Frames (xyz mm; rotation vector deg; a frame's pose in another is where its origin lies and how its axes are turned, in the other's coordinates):
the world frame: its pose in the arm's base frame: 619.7 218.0 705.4 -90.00 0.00 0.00
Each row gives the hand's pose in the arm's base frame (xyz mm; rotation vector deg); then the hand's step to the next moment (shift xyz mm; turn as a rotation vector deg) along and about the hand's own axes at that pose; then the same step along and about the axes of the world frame.
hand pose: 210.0 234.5 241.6 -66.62 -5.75 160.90
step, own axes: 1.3 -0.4 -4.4 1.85 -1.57 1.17
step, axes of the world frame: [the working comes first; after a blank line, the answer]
step, axes of the arm's base frame: 2.2 0.6 -4.0 -2.02 1.75 -0.32

2.2 4.0 0.6 -2.02 0.32 1.75
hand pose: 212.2 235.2 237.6 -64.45 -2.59 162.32
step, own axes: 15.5 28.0 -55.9 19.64 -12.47 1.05
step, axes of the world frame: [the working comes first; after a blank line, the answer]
step, axes of the arm's base frame: 25.0 -26.7 -53.0 -14.00 14.33 -11.88

25.0 53.0 -26.7 -14.00 11.88 14.33
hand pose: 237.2 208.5 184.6 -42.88 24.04 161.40
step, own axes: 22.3 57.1 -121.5 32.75 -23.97 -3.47
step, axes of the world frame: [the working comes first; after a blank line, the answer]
step, axes of the arm's base frame: 21.3 -90.0 -99.9 -20.15 25.21 -24.85

21.3 99.9 -90.0 -20.15 24.85 25.21
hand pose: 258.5 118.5 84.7 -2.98 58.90 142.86
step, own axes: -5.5 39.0 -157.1 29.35 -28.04 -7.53
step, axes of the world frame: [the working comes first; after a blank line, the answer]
step, axes of the arm's base frame: -31.5 -133.2 -86.7 -15.93 23.71 -29.81

-31.5 86.7 -133.2 -15.93 29.81 23.71
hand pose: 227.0 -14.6 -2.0 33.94 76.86 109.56
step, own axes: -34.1 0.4 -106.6 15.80 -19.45 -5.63
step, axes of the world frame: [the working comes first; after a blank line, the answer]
step, axes of the arm's base frame: -54.3 -90.9 -36.3 -8.43 12.69 -20.68

-54.3 36.3 -90.9 -8.43 20.68 12.69
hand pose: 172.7 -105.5 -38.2 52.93 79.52 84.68
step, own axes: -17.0 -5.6 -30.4 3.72 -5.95 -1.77
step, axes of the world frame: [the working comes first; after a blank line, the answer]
step, axes of the arm's base frame: -22.2 -26.3 -7.7 -2.25 2.82 -6.27

-22.2 7.7 -26.3 -2.25 6.27 2.82
